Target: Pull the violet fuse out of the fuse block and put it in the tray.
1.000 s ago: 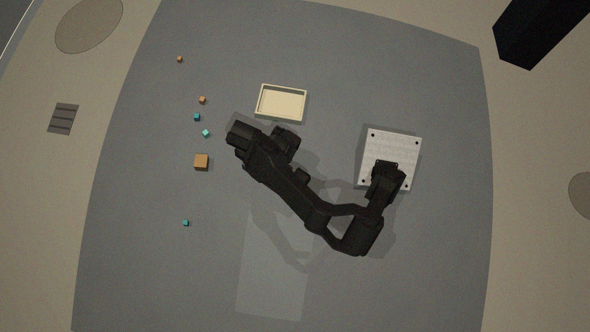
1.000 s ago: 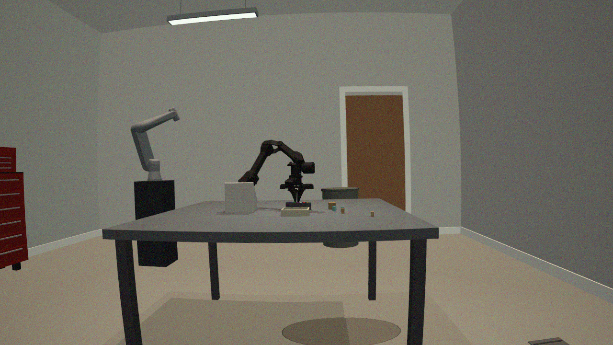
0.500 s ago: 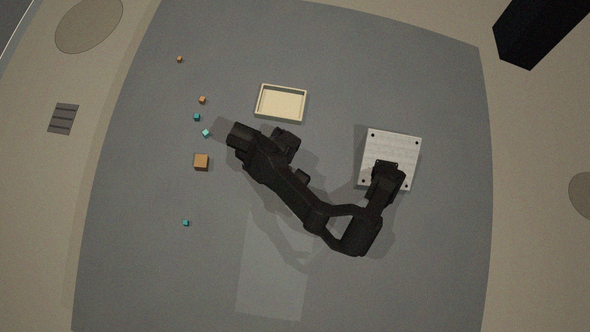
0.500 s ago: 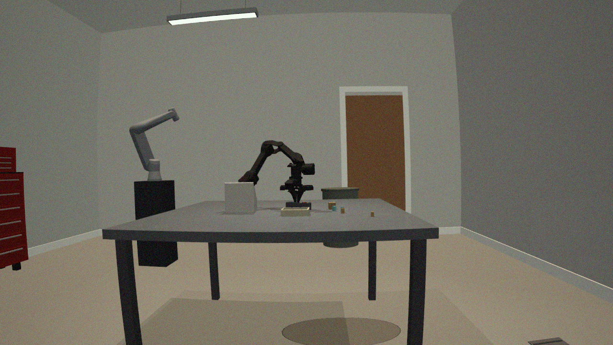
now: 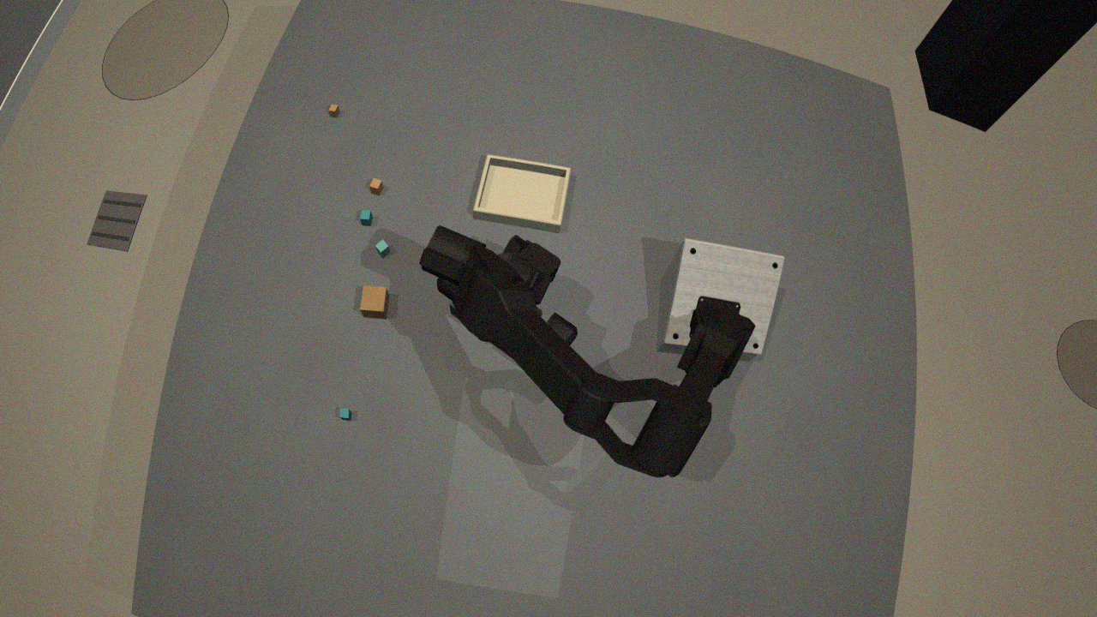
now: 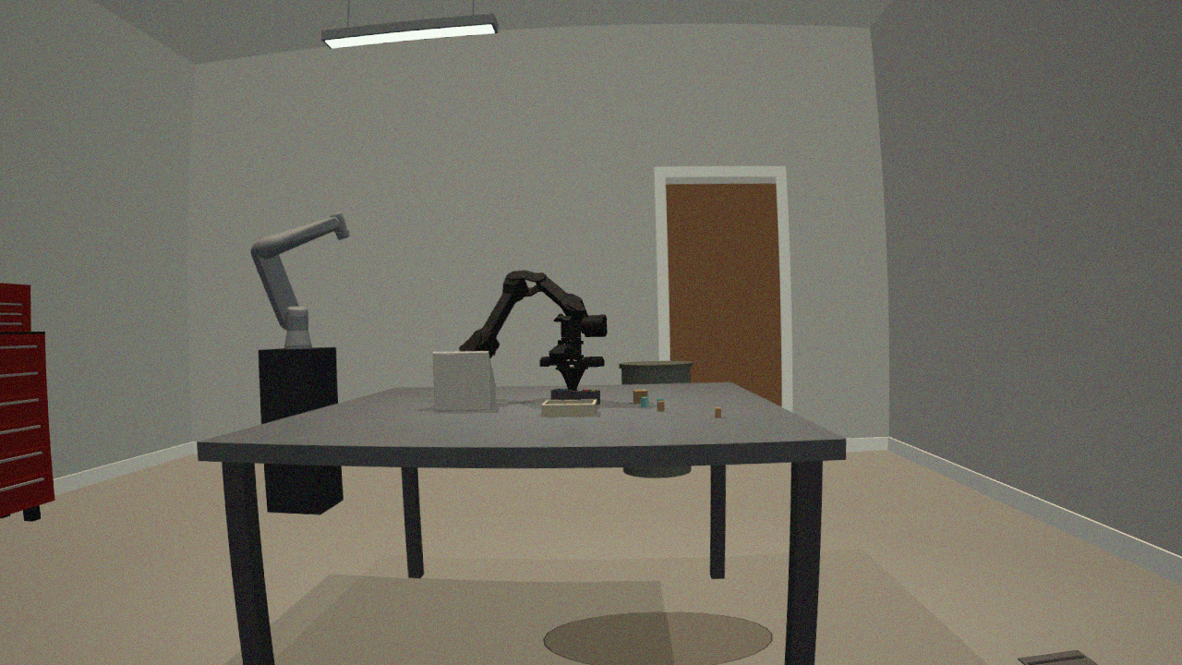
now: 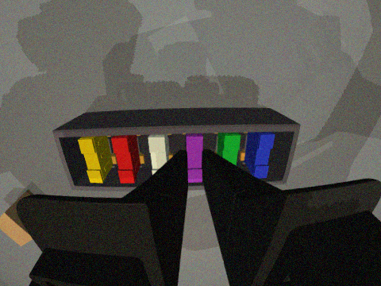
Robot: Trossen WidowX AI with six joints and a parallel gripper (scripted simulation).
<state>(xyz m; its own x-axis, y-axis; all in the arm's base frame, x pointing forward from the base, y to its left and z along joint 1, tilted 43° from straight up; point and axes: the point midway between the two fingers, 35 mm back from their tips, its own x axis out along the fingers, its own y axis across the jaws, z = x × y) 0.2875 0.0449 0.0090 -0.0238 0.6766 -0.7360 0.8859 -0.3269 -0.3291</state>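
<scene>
My gripper tip is now 10 mm short of the tray, 220 mm to the left of it and 30 mm above it. Also, from my gripper tip: violet fuse: 10 mm below.
</scene>
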